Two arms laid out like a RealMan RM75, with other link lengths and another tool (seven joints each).
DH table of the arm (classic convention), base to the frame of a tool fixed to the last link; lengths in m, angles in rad. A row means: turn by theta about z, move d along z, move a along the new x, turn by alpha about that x. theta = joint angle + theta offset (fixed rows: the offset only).
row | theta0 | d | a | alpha
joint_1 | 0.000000 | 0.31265 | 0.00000 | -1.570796
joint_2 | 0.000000 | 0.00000 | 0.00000 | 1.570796
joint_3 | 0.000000 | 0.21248 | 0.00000 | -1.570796
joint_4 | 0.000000 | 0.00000 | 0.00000 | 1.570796
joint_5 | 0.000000 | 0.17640 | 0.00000 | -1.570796
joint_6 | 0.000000 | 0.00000 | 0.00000 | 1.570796
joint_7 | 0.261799 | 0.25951 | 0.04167 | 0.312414
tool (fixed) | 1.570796 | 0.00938 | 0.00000 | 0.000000
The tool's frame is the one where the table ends.
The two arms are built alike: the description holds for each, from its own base.
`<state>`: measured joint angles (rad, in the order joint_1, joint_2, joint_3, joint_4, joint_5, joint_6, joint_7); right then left.
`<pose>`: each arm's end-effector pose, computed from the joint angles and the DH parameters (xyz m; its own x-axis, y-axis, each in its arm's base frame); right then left.
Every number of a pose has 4 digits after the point.
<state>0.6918 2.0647 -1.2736 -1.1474 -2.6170 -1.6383 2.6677 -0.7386 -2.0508 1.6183 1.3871 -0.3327 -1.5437 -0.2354</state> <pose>0.2511 0.2685 -0.0133 -0.6455 -0.3141 -0.6962 -0.3308 0.9365 -0.1159 -0.1824 0.3974 -0.0026 0.3148 -0.3682 -0.8748 -0.5883 -0.7990 0.1247</pose>
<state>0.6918 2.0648 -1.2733 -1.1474 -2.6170 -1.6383 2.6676 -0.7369 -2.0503 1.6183 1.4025 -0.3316 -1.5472 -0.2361</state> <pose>0.2510 0.2685 -0.0133 -0.6457 -0.3140 -0.6960 -0.3308 0.9366 -0.1157 -0.1791 0.3983 -0.0011 0.3137 -0.3674 -0.8756 -0.5959 -0.7941 0.1197</pose>
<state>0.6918 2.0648 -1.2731 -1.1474 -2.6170 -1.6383 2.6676 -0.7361 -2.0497 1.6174 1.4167 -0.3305 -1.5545 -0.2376</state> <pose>0.2510 0.2685 -0.0133 -0.6458 -0.3139 -0.6960 -0.3307 0.9366 -0.1155 -0.1766 0.3985 0.0005 0.3127 -0.3665 -0.8763 -0.6003 -0.7912 0.1167</pose>
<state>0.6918 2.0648 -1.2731 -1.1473 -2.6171 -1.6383 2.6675 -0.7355 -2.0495 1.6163 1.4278 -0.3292 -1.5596 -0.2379</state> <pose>0.2511 0.2685 -0.0133 -0.6457 -0.3139 -0.6961 -0.3307 0.9366 -0.1156 -0.1745 0.3988 0.0018 0.3116 -0.3659 -0.8769 -0.6044 -0.7884 0.1142</pose>
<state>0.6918 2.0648 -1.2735 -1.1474 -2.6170 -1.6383 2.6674 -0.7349 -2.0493 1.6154 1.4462 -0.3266 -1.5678 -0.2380</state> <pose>0.2511 0.2685 -0.0133 -0.6455 -0.3144 -0.6961 -0.3311 0.9365 -0.1160 -0.1709 0.3993 0.0038 0.3086 -0.3657 -0.8781 -0.6122 -0.7829 0.1109</pose>
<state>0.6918 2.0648 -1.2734 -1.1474 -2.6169 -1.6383 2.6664 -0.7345 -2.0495 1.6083 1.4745 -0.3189 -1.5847 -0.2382</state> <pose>0.2511 0.2685 -0.0133 -0.6453 -0.3152 -0.6959 -0.3319 0.9361 -0.1163 -0.1664 0.4003 0.0084 0.3048 -0.3607 -0.8815 -0.6201 -0.7776 0.1038</pose>
